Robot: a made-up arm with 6 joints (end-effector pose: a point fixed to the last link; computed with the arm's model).
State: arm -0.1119 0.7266 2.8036 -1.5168 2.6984 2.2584
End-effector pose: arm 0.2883 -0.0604 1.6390 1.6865 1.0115 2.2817
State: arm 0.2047 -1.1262 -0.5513 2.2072 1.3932 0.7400
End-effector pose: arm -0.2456 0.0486 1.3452 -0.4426 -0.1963 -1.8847
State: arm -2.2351 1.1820 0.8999 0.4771 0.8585 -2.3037
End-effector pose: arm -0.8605 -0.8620 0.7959 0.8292 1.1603 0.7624
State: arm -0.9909 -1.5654 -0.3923 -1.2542 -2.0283 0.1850
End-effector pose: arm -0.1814 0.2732 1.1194 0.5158 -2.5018 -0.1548
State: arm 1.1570 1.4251 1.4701 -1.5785 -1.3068 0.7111
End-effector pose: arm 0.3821 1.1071 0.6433 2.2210 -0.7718 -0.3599
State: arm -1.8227 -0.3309 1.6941 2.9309 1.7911 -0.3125
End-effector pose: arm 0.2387 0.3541 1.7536 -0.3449 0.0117 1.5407
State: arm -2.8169 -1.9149 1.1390 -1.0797 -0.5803 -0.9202
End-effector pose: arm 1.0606 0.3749 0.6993 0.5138 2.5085 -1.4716
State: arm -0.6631 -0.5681 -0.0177 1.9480 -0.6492 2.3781
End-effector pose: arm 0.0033 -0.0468 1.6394 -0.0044 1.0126 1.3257
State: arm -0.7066 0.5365 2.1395 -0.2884 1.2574 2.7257
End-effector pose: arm 0.1901 -0.3362 1.7947 2.6982 -0.4904 -0.5049
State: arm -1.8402 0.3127 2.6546 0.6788 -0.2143 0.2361
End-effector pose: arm -0.0758 0.2140 1.6452 1.5595 -0.1565 -1.8402
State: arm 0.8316 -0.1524 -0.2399 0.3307 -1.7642 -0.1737
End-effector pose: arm 0.3745 0.2145 1.2805 0.1532 -1.4025 0.8204
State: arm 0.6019 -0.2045 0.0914 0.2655 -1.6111 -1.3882
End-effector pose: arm 0.3678 0.0656 1.4610 -0.6166 -1.8352 -0.7355
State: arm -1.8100 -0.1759 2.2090 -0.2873 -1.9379 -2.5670
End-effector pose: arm -0.0549 0.3691 1.7102 0.2796 0.9168 1.3447
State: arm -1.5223 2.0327 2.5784 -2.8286 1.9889 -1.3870
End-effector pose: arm 0.1894 -1.0567 0.5661 -0.0167 -1.2829 0.1457
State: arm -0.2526 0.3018 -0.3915 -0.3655 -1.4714 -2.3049
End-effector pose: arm 0.4453 -0.2452 0.9046 -1.9773 0.1628 -1.3942
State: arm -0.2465 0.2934 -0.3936 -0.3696 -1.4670 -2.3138
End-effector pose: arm 0.4439 -0.2409 0.9079 -1.9768 0.1619 -1.4047
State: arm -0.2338 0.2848 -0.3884 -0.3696 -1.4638 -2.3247
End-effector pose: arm 0.4469 -0.2346 0.9139 -1.9755 0.1475 -1.4164
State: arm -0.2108 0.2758 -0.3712 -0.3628 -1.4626 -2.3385
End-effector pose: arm 0.4565 -0.2251 0.9246 -1.9721 0.1114 -1.4305
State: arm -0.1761 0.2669 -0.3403 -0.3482 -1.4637 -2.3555
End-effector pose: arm 0.4734 -0.2112 0.9409 -1.9650 0.0512 -1.4470
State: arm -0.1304 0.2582 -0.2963 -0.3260 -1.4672 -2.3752
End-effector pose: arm 0.4961 -0.1920 0.9632 -1.9521 -0.0310 -1.4662
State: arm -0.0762 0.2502 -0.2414 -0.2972 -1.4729 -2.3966
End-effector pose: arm 0.5222 -0.1672 0.9911 -1.9319 -0.1297 -1.4878
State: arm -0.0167 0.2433 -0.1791 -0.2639 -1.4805 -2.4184
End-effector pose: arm 0.5486 -0.1375 1.0233 -1.9034 -0.2371 -1.5110
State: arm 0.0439 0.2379 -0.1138 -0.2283 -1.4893 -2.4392
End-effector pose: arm 0.5724 -0.1046 1.0579 -1.8680 -0.3447 -1.5347
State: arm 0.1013 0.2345 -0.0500 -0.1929 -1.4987 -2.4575
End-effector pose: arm 0.5918 -0.0714 1.0920 -1.8288 -0.4447 -1.5574
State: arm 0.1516 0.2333 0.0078 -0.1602 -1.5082 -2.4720
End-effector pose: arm 0.6063 -0.0409 1.1230 -1.7904 -0.5309 -1.5766
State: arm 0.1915 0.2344 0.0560 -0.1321 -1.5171 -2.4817
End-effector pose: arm 0.6166 -0.0158 1.1482 -1.7574 -0.5998 -1.5909
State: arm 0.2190 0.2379 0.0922 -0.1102 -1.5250 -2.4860
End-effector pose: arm 0.6242 0.0019 1.1659 -1.7339 -0.6499 -1.5985
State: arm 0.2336 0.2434 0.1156 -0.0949 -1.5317 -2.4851
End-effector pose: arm 0.6301 0.0117 1.1756 -1.7218 -0.6818 -1.5990
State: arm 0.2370 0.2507 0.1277 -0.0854 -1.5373 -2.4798
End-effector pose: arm 0.6354 0.0143 1.1780 -1.7207 -0.6984 -1.5929
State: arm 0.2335 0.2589 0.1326 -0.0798 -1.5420 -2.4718
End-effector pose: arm 0.6402 0.0125 1.1759 -1.7260 -0.7054 -1.5827
